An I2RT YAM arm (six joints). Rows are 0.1 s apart.
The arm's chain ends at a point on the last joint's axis. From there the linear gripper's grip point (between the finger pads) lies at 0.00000 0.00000 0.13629 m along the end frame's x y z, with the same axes.
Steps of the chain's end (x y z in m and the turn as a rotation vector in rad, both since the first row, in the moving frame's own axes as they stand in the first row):
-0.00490 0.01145 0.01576 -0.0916 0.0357 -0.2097
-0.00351 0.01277 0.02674 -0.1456 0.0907 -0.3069
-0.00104 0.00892 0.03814 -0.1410 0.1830 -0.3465
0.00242 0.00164 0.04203 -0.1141 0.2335 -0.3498
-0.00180 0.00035 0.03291 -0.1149 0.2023 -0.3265
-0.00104 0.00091 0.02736 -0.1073 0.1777 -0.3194
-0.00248 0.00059 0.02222 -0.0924 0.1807 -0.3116
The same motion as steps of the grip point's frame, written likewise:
0.00123 0.02331 0.01510 -0.0916 0.0357 -0.2097
0.01161 0.03033 0.02476 -0.1456 0.0907 -0.3069
0.02647 0.02333 0.03456 -0.1410 0.1830 -0.3465
0.03592 0.01122 0.03750 -0.1141 0.2335 -0.3498
0.02756 0.01115 0.02927 -0.1149 0.2023 -0.3265
0.02490 0.01136 0.02446 -0.1073 0.1777 -0.3194
0.02352 0.00910 0.01945 -0.0924 0.1807 -0.3116

